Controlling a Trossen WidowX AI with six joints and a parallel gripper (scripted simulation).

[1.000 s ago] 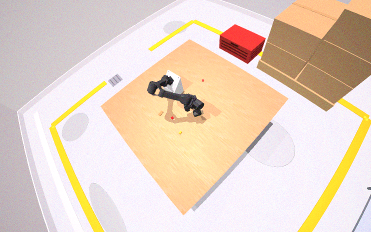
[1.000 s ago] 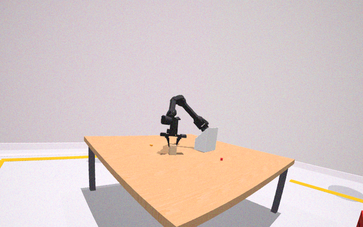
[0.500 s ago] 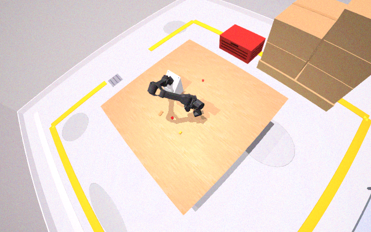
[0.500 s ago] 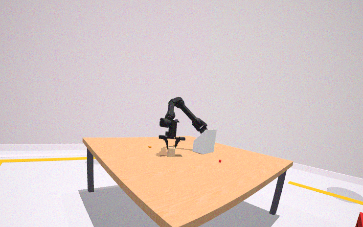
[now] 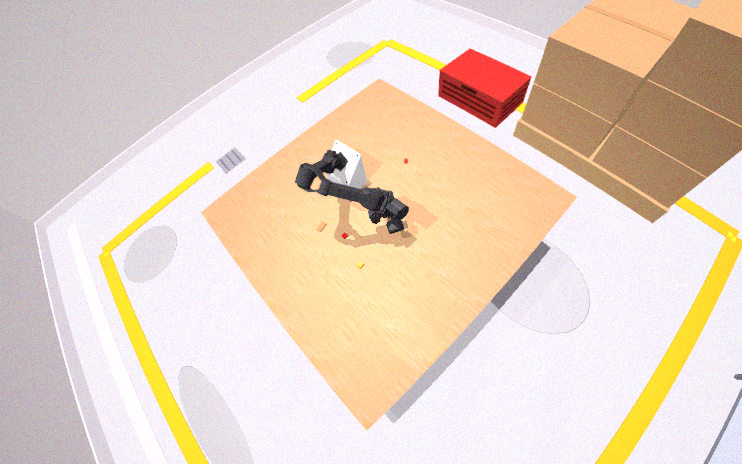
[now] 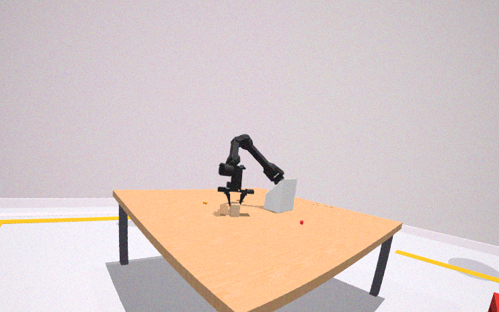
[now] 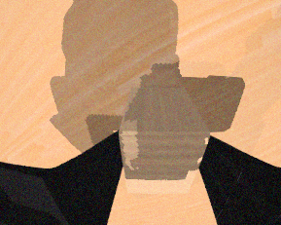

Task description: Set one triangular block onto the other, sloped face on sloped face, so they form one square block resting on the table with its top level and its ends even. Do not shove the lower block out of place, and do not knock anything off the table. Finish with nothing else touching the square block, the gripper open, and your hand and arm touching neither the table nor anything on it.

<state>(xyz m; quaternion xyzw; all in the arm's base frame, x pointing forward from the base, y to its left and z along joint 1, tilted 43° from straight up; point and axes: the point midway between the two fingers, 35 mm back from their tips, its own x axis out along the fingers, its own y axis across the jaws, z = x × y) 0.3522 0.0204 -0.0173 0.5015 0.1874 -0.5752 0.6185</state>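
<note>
Right now the tan triangular block is 10 mm above my gripper tip. From my gripper tip the other things lie so: orange piece 230 mm to the right, 60 mm ahead, 30 mm below; small red cube 260 mm to the left, 250 mm behind, 30 mm below.
</note>
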